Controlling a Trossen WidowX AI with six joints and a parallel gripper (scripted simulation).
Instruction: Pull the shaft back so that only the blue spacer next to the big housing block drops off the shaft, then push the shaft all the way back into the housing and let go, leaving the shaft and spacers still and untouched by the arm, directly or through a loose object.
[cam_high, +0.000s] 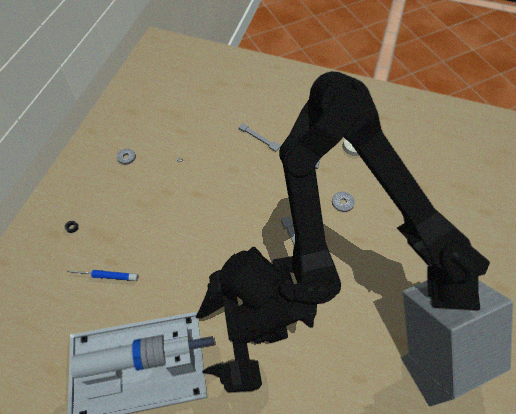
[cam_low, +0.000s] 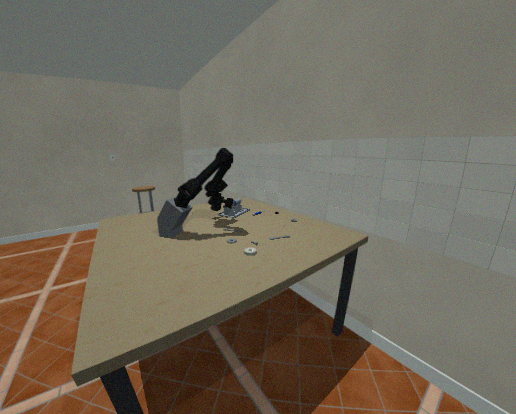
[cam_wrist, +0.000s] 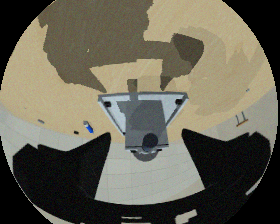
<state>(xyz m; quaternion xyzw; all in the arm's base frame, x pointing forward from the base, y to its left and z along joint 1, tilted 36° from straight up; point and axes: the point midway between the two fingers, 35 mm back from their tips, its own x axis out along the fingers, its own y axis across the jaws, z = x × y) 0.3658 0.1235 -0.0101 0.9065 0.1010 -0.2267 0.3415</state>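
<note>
My gripper is now 90 mm short of the dark shaft, 30 mm to the right of it and 10 mm above it. The rest, counted from my hand: grey spacer 90 mm ahead, 40 mm to the left, 10 mm below; then blue spacer 120 mm ahead, 50 mm to the left, 20 mm below.
</note>
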